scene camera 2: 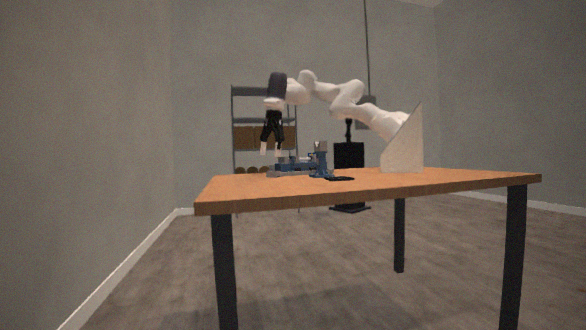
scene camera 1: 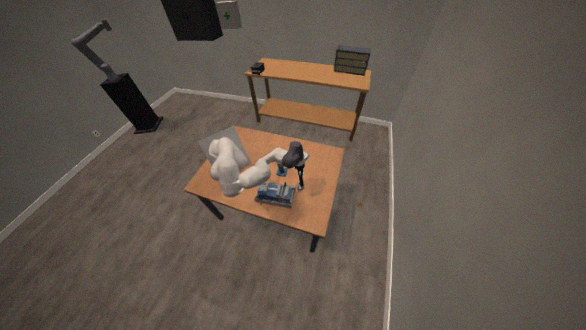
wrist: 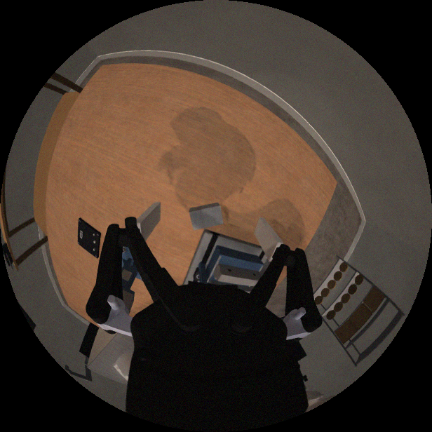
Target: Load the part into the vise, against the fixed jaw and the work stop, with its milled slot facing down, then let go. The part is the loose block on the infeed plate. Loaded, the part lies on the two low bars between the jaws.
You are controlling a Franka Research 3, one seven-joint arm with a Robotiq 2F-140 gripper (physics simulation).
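The part, a plain grey block [wrist: 207, 217], appears to rest on the table just outside the vise's base, not between the jaws. Its milled slot does not show. The blue and grey vise [scene camera 1: 276, 194] [scene camera 2: 296, 166] [wrist: 235, 258] stands on the table; in the wrist view my hand and fingers hide much of it. My gripper [scene camera 1: 301, 184] [scene camera 2: 271, 149] [wrist: 209, 218] is wide open with nothing between its fingers. It hangs above the block, beside the vise, fingers pointing down. In the scene views I cannot tell the block from the fingertips and vise.
A blue stand [scene camera 1: 281, 172] [scene camera 2: 320, 162] with a grey top piece stands near the vise. A flat black box [scene camera 2: 340, 178] [wrist: 89, 237] lies on the table [scene camera 1: 320, 155] [scene camera 2: 450, 181] [wrist: 115, 115] beyond that stand. The arm's slanted mount [scene camera 2: 407, 150] is at the table's far side.
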